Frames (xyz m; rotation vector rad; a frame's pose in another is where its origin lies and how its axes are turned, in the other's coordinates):
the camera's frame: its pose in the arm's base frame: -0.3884 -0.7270 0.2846 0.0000 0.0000 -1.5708
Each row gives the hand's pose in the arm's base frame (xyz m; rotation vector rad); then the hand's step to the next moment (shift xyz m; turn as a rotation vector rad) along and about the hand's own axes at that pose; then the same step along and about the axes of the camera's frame.
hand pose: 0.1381 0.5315 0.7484 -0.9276 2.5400 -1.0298
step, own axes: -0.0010 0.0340 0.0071 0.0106 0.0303 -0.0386
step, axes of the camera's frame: -0.0155 -0.0120 -0.0287 -0.0305 -0.0393 0.0069
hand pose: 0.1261 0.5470 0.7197 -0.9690 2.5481 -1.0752
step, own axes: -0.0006 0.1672 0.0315 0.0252 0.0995 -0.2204
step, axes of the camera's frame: -0.0692 -0.0685 -0.1395 -0.1590 -0.1612 0.0886
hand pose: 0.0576 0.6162 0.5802 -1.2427 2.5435 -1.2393
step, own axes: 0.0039 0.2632 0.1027 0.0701 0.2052 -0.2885
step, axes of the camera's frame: -0.0252 -0.1339 -0.2475 -0.2095 -0.2841 0.0754
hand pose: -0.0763 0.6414 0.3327 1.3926 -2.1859 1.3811
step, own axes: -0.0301 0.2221 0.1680 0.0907 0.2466 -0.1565
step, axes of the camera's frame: 0.0884 -0.1116 -0.2412 -0.0977 -0.2897 -0.0086
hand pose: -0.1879 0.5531 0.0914 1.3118 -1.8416 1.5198
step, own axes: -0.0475 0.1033 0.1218 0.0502 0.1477 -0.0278
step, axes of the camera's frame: 0.0969 -0.0361 -0.1306 0.0003 -0.1557 -0.0294
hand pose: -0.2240 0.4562 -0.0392 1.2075 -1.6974 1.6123
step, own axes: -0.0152 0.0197 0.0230 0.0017 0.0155 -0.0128
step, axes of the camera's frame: 0.0201 -0.0046 -0.0269 -0.0104 -0.0167 -0.0044
